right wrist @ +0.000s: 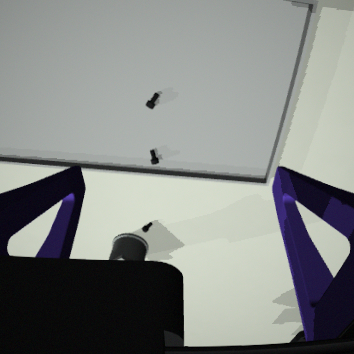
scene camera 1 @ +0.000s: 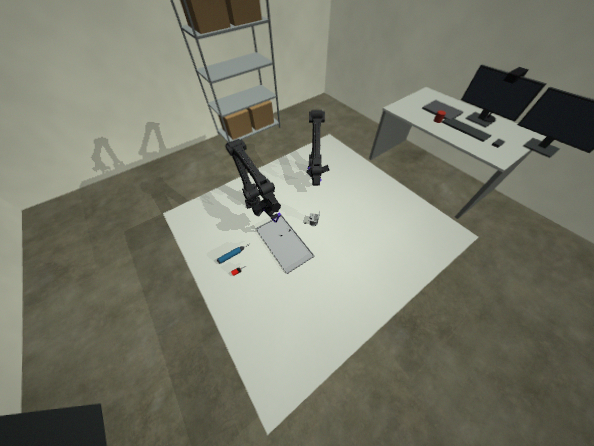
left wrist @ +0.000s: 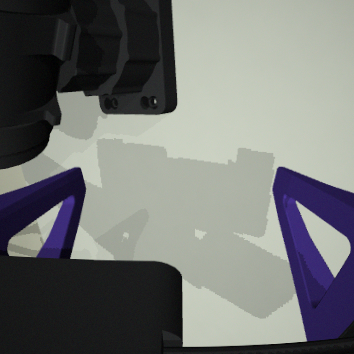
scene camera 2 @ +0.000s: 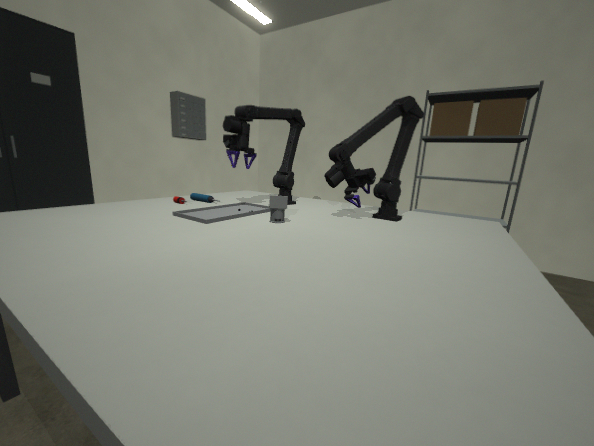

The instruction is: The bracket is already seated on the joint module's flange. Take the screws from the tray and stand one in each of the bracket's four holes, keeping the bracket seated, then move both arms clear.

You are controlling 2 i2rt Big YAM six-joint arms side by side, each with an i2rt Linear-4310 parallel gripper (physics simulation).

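Places are measured from the left arm's base along level axes (x ahead, y left, z up), in millimetres.
Pixels of known places: left gripper, fingertip midpoint: (left wrist: 178,177) (scene camera 2: 364,200); right gripper, fingertip midpoint: (right wrist: 178,176) (scene camera 1: 271,217) (scene camera 2: 240,168); left arm's base, origin of the base link: (left wrist: 135,45) (scene camera 2: 386,218); right arm's base, origin of the base link: (scene camera 1: 253,203).
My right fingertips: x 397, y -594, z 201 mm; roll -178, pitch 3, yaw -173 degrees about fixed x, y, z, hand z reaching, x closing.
Observation:
For each thing: its top centre in the pictures, then the offset to it from my right fingertips. "spot": a spot on its surface instead.
- dark cylinder, middle of its top: (right wrist: 122,276) (scene camera 2: 277,206) dz -137, dx +59, dy +291 mm
- small black screw, middle of its top: (right wrist: 146,229) dz -190, dx +31, dy +234 mm
- blue screwdriver, surface spot: (scene camera 2: 201,198) (scene camera 1: 234,255) spot: dz -180, dx +17, dy -310 mm
- smaller red driver, middle of its top: (scene camera 2: 181,197) (scene camera 1: 238,268) dz -167, dx +129, dy -324 mm
The joint module (scene camera 1: 313,220) (scene camera 2: 277,215) stands beside the tray (scene camera 1: 300,264) (right wrist: 290,100), with the grey bracket (scene camera 2: 278,202) on top. In the right wrist view a dark cylinder (right wrist: 129,246), seemingly the module, is partly hidden by the gripper body; the bracket's holes do not show. A small black screw (right wrist: 147,227) shows beside it; whether it stands in a hole I cannot tell. Two screws (right wrist: 152,101) (right wrist: 154,157) lie in the tray. My right gripper (scene camera 1: 276,218) (scene camera 2: 241,167) (right wrist: 178,176) is open and empty, above the tray's near end. My left gripper (scene camera 2: 363,198) (left wrist: 178,177) is open and empty, away from the module.
A blue screwdriver (scene camera 1: 230,255) (scene camera 2: 201,198) and a smaller red driver (scene camera 1: 236,271) (scene camera 2: 178,200) lie on the white table beside the tray. A shelf rack (scene camera 1: 235,31) and a desk (scene camera 1: 415,107) with monitors stand beyond the table.

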